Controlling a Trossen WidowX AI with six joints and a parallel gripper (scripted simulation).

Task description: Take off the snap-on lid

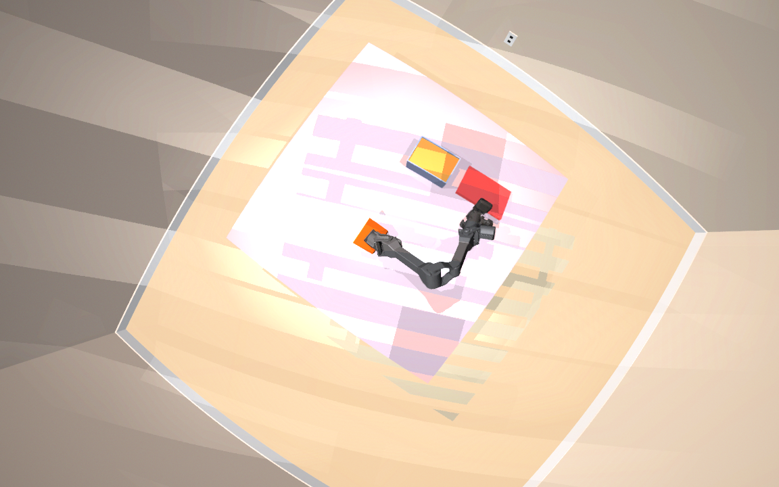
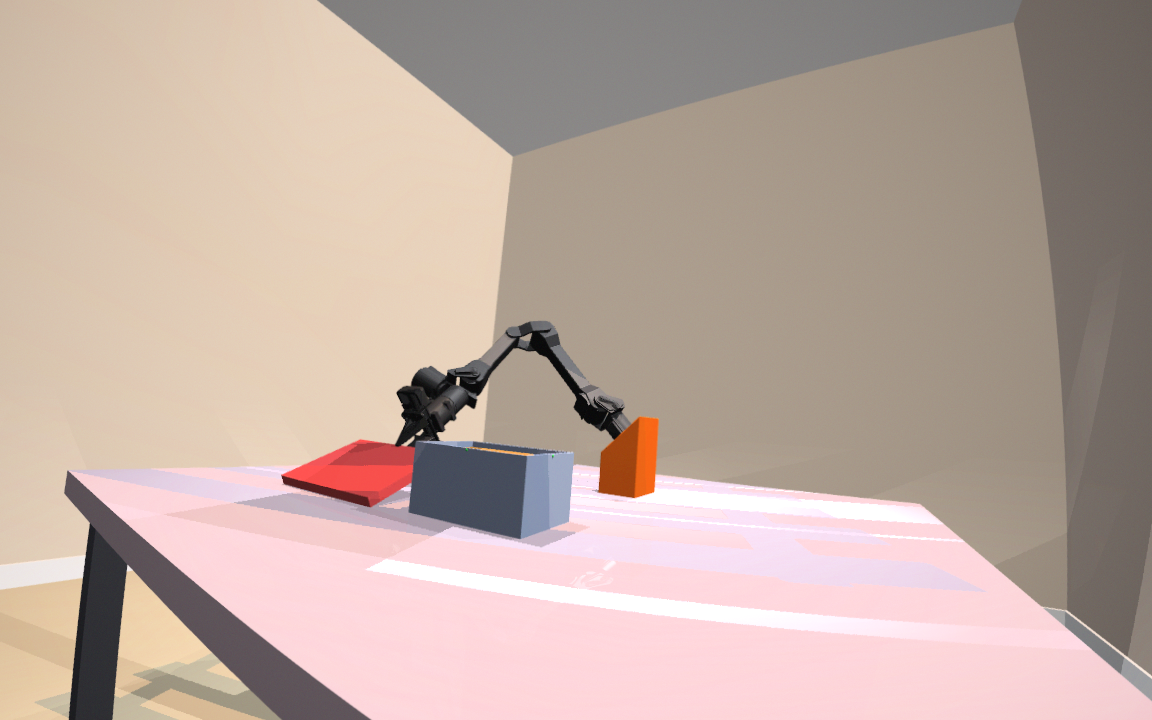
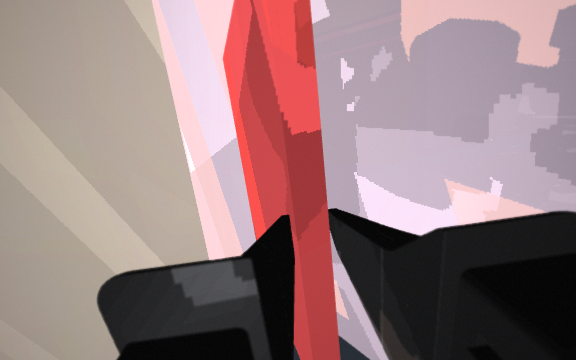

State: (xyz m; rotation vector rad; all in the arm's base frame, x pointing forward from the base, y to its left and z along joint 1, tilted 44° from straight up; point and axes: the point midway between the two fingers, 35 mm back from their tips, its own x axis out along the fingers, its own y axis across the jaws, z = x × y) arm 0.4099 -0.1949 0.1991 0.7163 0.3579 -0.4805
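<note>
Now: the red lid 80 mm ahead of my gripper tip, 10 mm to the left of it and 30 mm below it. Round my gripper tip: grey-blue storage box 20 mm ahead, 290 mm to the left, 20 mm below.
</note>
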